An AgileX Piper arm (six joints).
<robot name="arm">
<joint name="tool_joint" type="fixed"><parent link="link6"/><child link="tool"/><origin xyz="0 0 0" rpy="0 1.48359 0"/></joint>
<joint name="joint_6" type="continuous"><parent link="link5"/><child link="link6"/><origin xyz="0.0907 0 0.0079"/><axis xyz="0.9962 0 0.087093"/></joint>
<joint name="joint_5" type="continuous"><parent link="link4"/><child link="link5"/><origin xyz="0 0 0"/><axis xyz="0 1 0"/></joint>
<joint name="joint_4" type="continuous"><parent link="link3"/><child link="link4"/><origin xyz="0.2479 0 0.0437"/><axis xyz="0.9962 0 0.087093"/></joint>
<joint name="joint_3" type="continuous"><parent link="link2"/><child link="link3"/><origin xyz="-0.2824 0 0.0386"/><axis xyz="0 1 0"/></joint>
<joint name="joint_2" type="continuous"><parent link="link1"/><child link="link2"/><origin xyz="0 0 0"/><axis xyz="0 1 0"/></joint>
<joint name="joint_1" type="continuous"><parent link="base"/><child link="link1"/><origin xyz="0 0 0.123"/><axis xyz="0 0 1"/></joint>
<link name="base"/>
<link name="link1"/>
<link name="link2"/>
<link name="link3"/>
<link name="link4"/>
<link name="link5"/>
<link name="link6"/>
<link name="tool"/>
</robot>
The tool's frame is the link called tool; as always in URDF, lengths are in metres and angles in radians. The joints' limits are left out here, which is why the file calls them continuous.
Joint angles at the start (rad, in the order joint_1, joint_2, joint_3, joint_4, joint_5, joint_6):
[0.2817, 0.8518, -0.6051, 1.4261, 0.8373, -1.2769]
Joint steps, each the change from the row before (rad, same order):
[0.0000, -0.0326, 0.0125, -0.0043, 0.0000, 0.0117]
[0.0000, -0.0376, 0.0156, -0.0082, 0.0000, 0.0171]
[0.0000, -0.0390, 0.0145, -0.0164, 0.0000, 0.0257]
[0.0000, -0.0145, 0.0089, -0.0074, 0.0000, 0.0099]
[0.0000, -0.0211, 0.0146, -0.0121, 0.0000, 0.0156]
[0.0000, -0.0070, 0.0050, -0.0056, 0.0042, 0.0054]
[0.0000, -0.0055, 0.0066, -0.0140, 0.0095, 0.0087]
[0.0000, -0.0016, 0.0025, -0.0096, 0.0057, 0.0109]
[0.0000, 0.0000, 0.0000, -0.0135, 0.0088, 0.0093]
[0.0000, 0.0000, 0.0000, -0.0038, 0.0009, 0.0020]
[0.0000, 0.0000, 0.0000, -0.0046, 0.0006, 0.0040]
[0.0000, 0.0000, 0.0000, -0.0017, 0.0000, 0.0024]
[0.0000, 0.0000, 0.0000, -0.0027, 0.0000, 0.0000]
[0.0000, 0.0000, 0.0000, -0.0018, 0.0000, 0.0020]
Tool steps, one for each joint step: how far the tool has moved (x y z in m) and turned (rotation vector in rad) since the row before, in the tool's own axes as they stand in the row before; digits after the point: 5 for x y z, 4 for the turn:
[0.00192, 0.00490, -0.00470, -0.0002, -0.0105, -0.0059]
[0.00293, 0.00536, -0.00528, 0.0006, -0.0091, -0.0045]
[0.00323, 0.00534, -0.00544, 0.0025, -0.0051, -0.0032]
[0.00238, 0.00162, -0.00183, 0.0016, 0.0014, 0.0009]
[0.00409, 0.00212, -0.00253, 0.0028, 0.0040, 0.0028]
[0.00166, 0.00098, -0.00081, -0.0025, 0.0041, 0.0002]
[0.00293, 0.00082, -0.00050, -0.0048, 0.0140, 0.0002]
[0.00148, 0.00029, -0.00011, -0.0024, 0.0095, 0.0053]
[0.00117, 0.00037, -0.00001, -0.0041, 0.0129, 0.0005]
[0.00027, -0.00003, 0.00000, 0.0003, 0.0030, -0.0005]
[0.00031, -0.00008, 0.00000, 0.0009, 0.0035, 0.0010]
[0.00011, -0.00005, 0.00000, 0.0005, 0.0012, 0.0013]
[0.00017, -0.00008, 0.00000, 0.0008, 0.0019, -0.0017]
[0.00011, -0.00005, 0.00000, 0.0006, 0.0013, 0.0008]

